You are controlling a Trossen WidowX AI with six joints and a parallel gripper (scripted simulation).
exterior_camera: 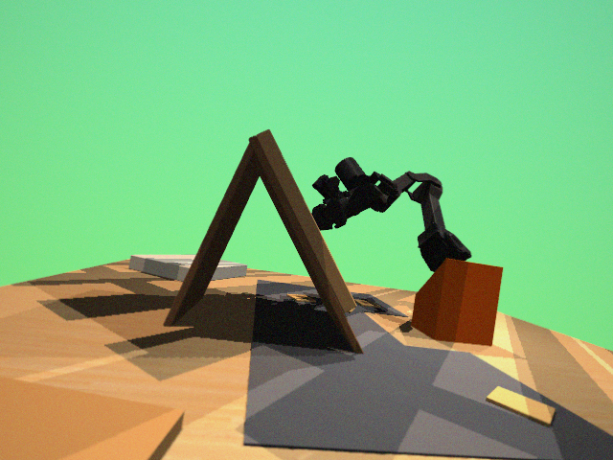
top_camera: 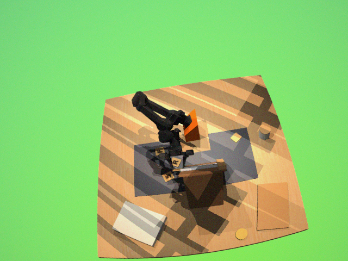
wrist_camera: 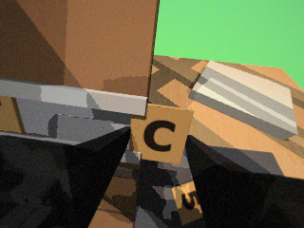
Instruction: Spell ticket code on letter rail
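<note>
Right now my gripper tip is 140 mm to the right of the white ticket, 80 mm above it and 30 mm past it. Also, from my gripper tip: dark mat (170 mm below, 150 mm behind, 100 mm to the left); flat tan slab (480 mm to the left, 340 mm ahead, 160 mm below).
</note>
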